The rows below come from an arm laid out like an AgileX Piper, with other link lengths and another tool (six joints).
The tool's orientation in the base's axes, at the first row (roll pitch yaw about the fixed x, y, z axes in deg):
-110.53, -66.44, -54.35
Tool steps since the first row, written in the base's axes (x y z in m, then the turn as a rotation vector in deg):
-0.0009, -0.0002, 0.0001, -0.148, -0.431, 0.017
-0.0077, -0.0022, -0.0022, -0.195, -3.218, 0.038
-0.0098, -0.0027, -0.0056, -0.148, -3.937, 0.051
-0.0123, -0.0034, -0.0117, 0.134, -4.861, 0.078
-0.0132, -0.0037, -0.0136, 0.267, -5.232, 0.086
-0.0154, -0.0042, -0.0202, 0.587, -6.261, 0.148
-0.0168, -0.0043, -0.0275, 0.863, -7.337, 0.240
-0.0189, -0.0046, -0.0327, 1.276, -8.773, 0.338
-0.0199, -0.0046, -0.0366, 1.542, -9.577, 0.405
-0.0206, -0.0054, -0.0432, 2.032, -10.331, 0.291
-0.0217, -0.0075, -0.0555, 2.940, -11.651, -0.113
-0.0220, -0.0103, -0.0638, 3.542, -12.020, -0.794
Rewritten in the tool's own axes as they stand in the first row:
-0.0001, -0.0001, -0.0009, 0.121, 0.351, -0.265
-0.0031, 0.0011, -0.0076, 1.035, 2.846, -1.106
-0.0065, 0.0024, -0.0093, 1.291, 3.500, -1.268
-0.0125, 0.0048, -0.0110, 1.682, 4.384, -1.267
-0.0143, 0.0056, -0.0117, 1.840, 4.744, -1.248
-0.0207, 0.0080, -0.0130, 2.306, 5.718, -1.246
-0.0277, 0.0106, -0.0133, 2.804, 6.714, -1.303
-0.0329, 0.0123, -0.0146, 3.457, 8.061, -1.334
-0.0367, 0.0136, -0.0151, 3.841, 8.818, -1.320
-0.0426, 0.0166, -0.0150, 4.096, 9.647, -1.054
-0.0535, 0.0229, -0.0149, 4.366, 11.184, -0.512
-0.0603, 0.0284, -0.0149, 4.001, 11.901, 0.049

